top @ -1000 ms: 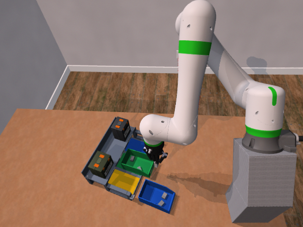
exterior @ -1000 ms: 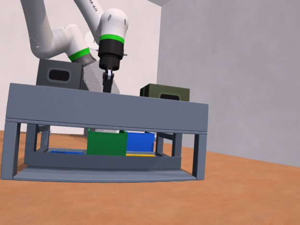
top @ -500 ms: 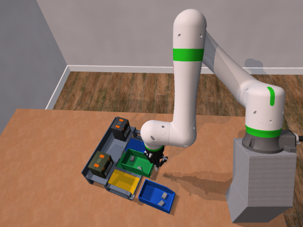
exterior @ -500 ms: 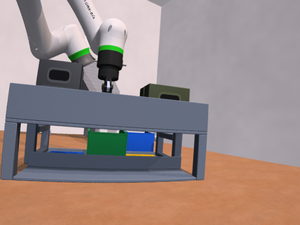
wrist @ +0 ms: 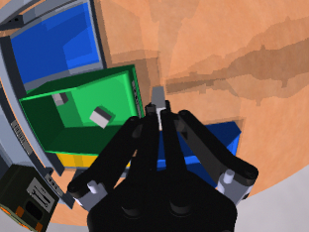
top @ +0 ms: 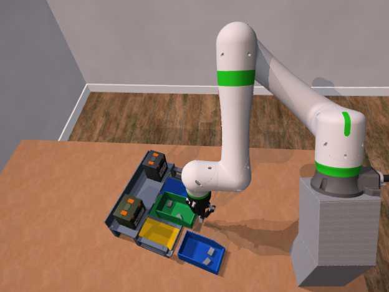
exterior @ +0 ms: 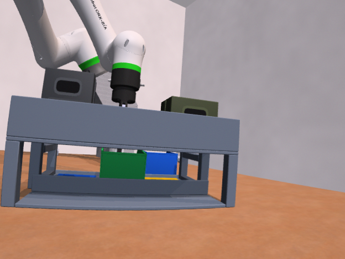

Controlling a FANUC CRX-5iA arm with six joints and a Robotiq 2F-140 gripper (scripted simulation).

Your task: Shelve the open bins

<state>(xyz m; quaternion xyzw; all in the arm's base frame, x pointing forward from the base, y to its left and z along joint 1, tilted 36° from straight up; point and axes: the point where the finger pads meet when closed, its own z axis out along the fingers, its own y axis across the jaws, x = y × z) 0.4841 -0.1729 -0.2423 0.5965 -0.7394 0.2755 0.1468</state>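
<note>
My gripper is now 80 mm short of the shelf lip, 50 mm above it and 20 mm to the left of it. From my hand the other things lie so: green bin (110 mm ahead, 30 mm to the right, 10 mm below); then blue bin (140 mm to the left, 20 mm below, 10 mm behind); then dark box (230 mm ahead, 180 mm to the right, 100 mm above).
</note>
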